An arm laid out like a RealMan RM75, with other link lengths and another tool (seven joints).
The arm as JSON. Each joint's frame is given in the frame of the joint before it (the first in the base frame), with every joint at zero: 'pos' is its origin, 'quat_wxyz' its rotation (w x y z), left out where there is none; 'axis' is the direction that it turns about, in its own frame. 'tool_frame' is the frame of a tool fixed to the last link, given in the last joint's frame.
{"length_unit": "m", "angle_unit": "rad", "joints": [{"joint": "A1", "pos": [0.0, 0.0, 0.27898], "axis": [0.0, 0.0, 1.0]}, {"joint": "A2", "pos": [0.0, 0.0, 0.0], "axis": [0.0, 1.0, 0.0]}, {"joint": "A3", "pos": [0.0, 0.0, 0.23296], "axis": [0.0, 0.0, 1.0]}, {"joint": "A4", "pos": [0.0, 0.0, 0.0], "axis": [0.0, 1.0, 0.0]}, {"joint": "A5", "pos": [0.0, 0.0, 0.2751], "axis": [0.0, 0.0, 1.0]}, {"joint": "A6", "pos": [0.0, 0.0, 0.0], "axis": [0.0, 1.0, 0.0]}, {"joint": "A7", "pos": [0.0, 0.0, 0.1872], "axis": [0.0, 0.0, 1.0]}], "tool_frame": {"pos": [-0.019, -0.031, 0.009], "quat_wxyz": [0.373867, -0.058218, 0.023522, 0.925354]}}
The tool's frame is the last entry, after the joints.
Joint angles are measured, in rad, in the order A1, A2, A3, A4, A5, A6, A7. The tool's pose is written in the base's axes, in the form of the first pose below.
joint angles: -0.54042 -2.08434 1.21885 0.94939 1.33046 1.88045 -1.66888
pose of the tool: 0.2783, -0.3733, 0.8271, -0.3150, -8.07, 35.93, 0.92
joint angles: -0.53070 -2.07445 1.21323 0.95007 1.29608 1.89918 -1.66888
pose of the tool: 0.2913, -0.3675, 0.8235, -0.3193, -8.17, 35.80, 1.83
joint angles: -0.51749 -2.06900 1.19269 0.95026 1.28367 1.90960 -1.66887
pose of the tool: 0.3036, -0.3687, 0.8203, -0.3145, -8.71, 35.91, 2.65
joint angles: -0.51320 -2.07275 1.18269 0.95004 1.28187 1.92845 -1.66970
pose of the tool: 0.3065, -0.3657, 0.8185, -0.3198, -8.81, 35.61, 2.86
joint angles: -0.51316 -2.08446 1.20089 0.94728 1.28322 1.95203 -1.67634
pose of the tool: 0.2968, -0.3626, 0.8152, -0.3403, -8.51, 34.70, 2.16
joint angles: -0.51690 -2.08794 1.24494 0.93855 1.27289 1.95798 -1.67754
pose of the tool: 0.2835, -0.3607, 0.8124, -0.3600, -8.08, 33.90, 1.13
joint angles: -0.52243 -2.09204 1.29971 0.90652 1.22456 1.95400 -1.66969
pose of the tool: 0.2870, -0.3604, 0.8004, -0.3834, -7.50, 33.23, 0.08
